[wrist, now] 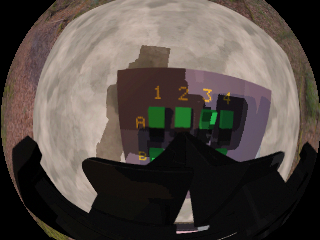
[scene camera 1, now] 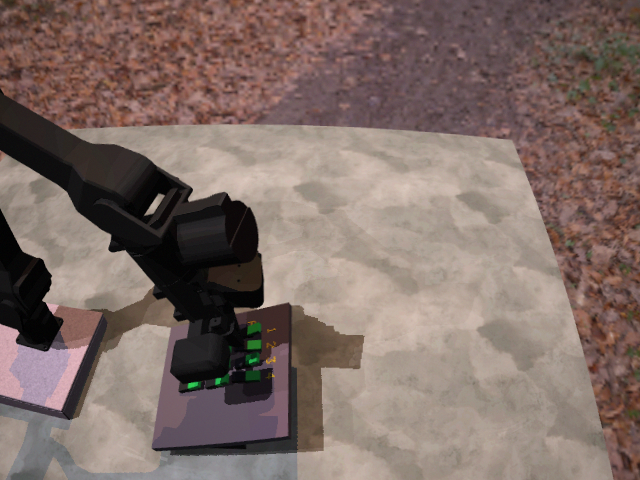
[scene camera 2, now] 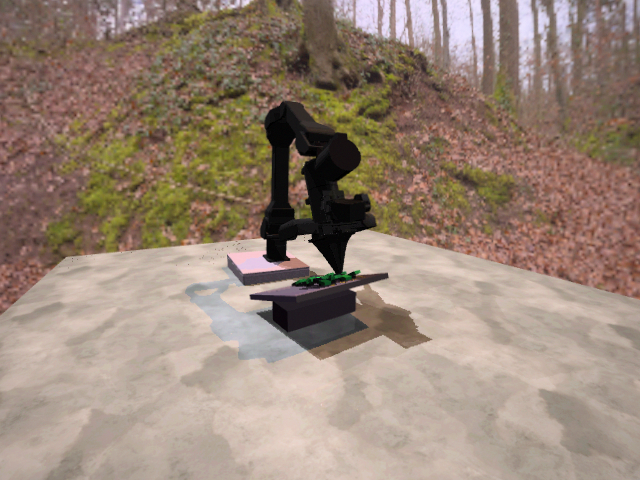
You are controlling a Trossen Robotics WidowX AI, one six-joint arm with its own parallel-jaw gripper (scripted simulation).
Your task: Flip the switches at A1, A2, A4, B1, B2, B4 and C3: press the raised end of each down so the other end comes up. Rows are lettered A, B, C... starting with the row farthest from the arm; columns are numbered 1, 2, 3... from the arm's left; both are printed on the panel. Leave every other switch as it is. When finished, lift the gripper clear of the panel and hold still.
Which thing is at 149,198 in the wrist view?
My gripper.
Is my gripper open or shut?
Shut.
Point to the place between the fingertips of my gripper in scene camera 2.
339,273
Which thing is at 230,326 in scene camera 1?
My gripper.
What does my gripper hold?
Nothing.
